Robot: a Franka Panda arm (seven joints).
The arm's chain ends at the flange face. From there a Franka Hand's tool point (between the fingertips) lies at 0.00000 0.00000 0.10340 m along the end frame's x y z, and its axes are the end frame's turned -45 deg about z.
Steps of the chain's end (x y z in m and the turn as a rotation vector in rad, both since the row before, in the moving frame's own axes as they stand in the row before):
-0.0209, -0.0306, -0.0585, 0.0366, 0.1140, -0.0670
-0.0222, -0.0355, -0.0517, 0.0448, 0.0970, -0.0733
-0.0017, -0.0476, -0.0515, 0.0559, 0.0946, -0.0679
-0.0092, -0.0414, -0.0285, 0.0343, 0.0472, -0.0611
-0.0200, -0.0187, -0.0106, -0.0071, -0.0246, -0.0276
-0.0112, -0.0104, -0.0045, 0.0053, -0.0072, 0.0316
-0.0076, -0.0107, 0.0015, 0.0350, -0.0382, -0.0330
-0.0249, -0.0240, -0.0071, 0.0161, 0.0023, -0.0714
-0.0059, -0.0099, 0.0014, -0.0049, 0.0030, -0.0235
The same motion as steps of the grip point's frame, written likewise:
0.0180, -0.0311, -0.0592, -0.0547, 0.1065, -0.0670
0.0199, -0.0374, -0.0523, -0.0369, 0.1003, -0.0733
0.0435, -0.0324, -0.0521, -0.0274, 0.1064, -0.0679
0.0287, -0.0350, -0.0287, -0.0091, 0.0576, -0.0611
-0.0033, -0.0286, -0.0106, 0.0124, -0.0224, -0.0276
-0.0007, -0.0162, -0.0045, 0.0088, -0.0013, 0.0316
0.0019, -0.0183, 0.0014, 0.0518, -0.0023, -0.0330
0.0007, -0.0356, -0.0071, 0.0098, 0.0130, -0.0714
0.0027, -0.0106, 0.0014, -0.0056, -0.0013, -0.0235

